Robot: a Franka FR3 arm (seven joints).
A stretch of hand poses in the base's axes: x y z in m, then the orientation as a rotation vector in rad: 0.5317 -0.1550 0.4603 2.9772 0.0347 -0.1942; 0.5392 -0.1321 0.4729 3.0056 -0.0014 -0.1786; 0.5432 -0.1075 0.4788 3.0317 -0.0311 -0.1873; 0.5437 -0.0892 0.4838 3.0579 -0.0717 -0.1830; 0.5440 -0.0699 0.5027 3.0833 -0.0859 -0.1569; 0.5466 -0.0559 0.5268 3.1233 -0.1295 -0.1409; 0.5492 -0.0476 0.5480 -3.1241 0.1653 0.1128; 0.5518 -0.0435 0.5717 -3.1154 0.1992 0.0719; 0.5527 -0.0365 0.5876 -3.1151 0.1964 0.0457; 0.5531 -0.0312 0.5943 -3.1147 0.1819 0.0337; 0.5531 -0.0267 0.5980 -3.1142 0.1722 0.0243; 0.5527 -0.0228 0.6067 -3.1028 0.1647 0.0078; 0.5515 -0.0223 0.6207 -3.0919 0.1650 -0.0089; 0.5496 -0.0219 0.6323 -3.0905 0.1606 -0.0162; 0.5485 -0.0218 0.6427 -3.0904 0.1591 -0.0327; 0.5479 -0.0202 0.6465 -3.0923 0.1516 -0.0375; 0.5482 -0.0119 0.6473 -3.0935 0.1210 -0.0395; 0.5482 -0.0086 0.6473 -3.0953 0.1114 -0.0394; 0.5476 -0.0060 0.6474 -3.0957 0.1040 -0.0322; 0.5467 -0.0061 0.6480 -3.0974 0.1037 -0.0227; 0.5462 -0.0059 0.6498 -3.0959 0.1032 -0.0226; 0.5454 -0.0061 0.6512 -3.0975 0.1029 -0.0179
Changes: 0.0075 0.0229 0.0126 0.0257 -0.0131 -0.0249; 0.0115 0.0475 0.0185 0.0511 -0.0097 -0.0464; 0.0120 0.0658 0.0235 0.0759 -0.0153 -0.0741; 0.0123 0.0851 0.0424 0.0998 -0.0335 -0.0831; 0.0149 0.0991 0.0665 0.1388 -0.0467 -0.1119; 0.0175 0.1074 0.0877 0.1610 -0.0661 -0.1349; 0.0201 0.1115 0.1114 0.1678 -0.0937 -0.1553; 0.0210 0.1185 0.1273 0.1692 -0.1104 -0.1523; 0.0214 0.1238 0.1340 0.1713 -0.1173 -0.1426; 0.0214 0.1283 0.1377 0.1730 -0.1228 -0.1360; 0.0210 0.1322 0.1464 0.1853 -0.1329 -0.1316; 0.0198 0.1327 0.1604 0.1963 -0.1436 -0.1320; 0.0179 0.1331 0.1720 0.1981 -0.1481 -0.1290; 0.0168 0.1332 0.1824 0.1984 -0.1587 -0.1272; 0.0162 0.1348 0.1862 0.1971 -0.1614 -0.1220; 0.0165 0.1431 0.1870 0.1986 -0.1611 -0.1022; 0.0165 0.1464 0.1870 0.1976 -0.1606 -0.0958; 0.0159 0.1490 0.1871 0.1978 -0.1556 -0.0914; 0.0150 0.1489 0.1877 0.1961 -0.1494 -0.0916; 0.0145 0.1491 0.1895 0.1976 -0.1493 -0.0914; 0.0137 0.1489 0.1909 0.1961 -0.1463 -0.0913
